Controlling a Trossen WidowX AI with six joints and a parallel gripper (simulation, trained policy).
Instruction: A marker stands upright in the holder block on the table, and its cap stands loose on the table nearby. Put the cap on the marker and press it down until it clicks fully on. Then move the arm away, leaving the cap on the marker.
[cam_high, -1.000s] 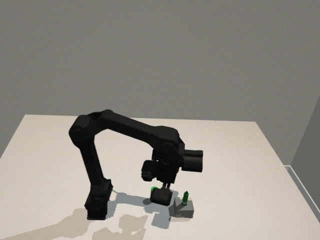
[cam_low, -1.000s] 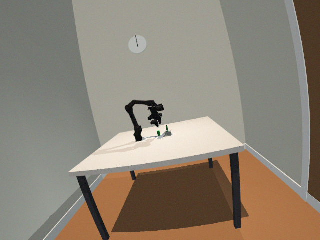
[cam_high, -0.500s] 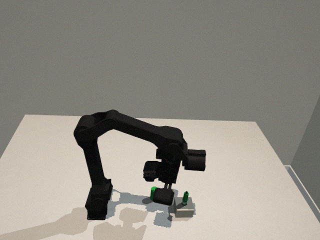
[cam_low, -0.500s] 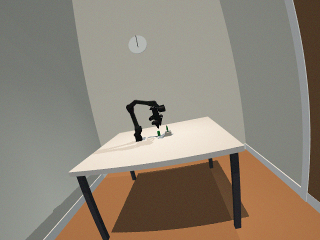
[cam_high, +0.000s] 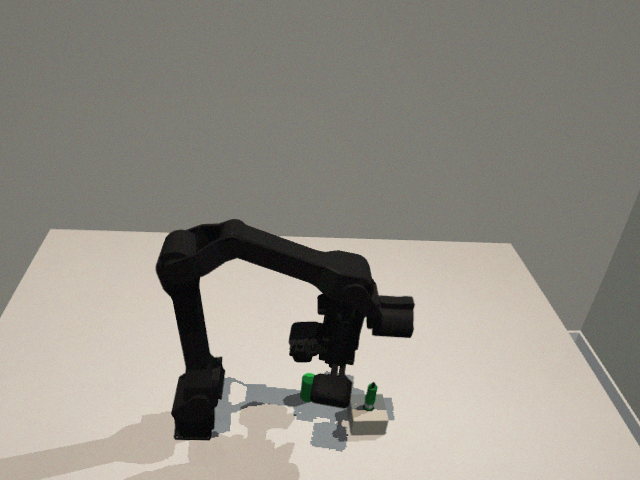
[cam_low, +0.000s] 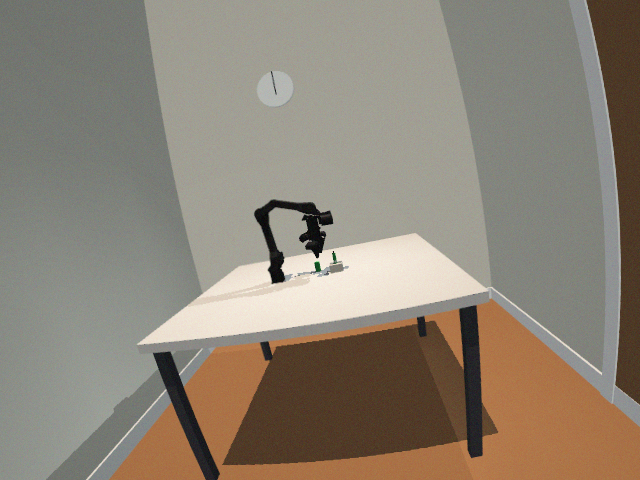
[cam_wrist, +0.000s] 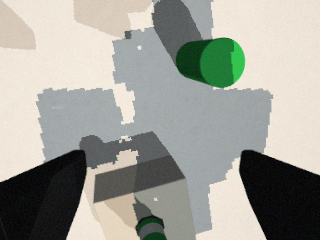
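The green cap is 3 cm behind my gripper tip, 5 cm to the left of it and 7 cm below it. Round my gripper tip: pale holder block 8 cm ahead, 1 cm to the right, 7 cm below.
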